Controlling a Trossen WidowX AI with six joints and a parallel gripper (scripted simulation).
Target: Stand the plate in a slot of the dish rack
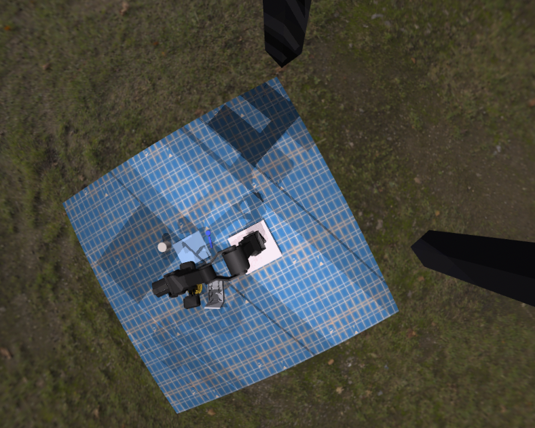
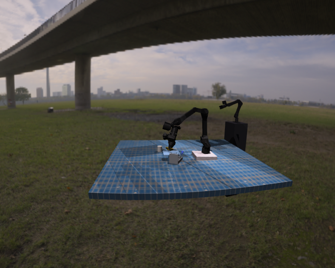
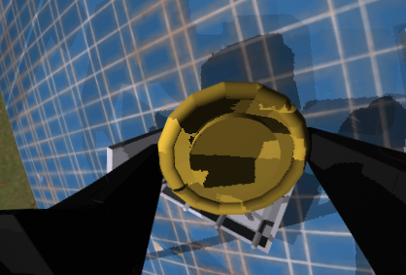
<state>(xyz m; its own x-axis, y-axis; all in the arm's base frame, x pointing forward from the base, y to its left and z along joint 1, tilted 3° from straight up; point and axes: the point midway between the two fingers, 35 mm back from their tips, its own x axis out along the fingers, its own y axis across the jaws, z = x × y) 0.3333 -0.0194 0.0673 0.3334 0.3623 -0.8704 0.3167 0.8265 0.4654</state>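
My gripper tip is now 4 cm past the dish rack, 7 cm to the right of it and 6 cm above it. The rest, counted from my gripper tip: white cup (2 cm ahead, 24 cm to the right, 6 cm below); then yellow plate (1 cm above); then blue spoon (17 cm behind, 14 cm to the right, 8 cm below).
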